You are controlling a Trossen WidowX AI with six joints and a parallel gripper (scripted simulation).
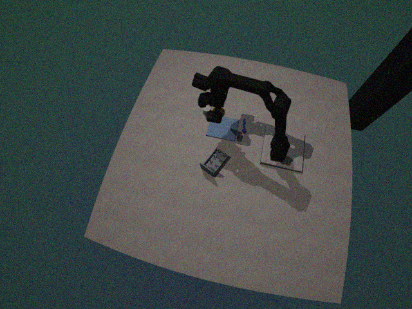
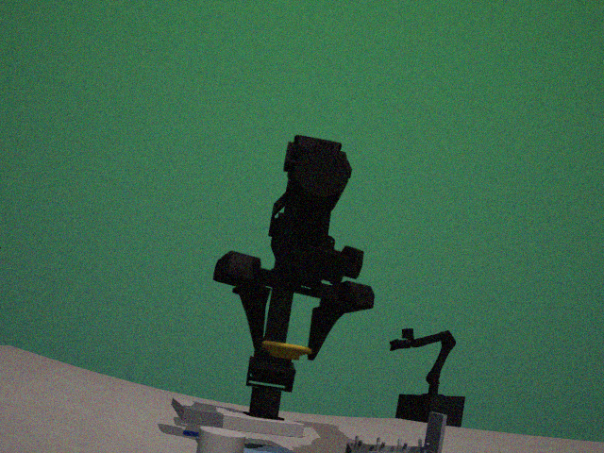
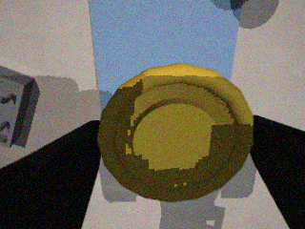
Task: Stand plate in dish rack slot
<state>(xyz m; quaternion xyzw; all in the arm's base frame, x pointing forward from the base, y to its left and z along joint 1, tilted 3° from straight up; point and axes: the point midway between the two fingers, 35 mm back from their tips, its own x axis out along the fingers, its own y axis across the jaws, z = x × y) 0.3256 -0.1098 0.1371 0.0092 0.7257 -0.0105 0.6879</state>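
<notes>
Right now my gripper tip is 20 mm past the dish rack, 190 mm to the right of it and 120 mm above it. Also, from my gripper tip: white cylinder 80 mm ahead, 80 mm to the right, 120 mm below; yellow plate 10 mm above; blue mat 20 mm behind, 140 mm below.
</notes>
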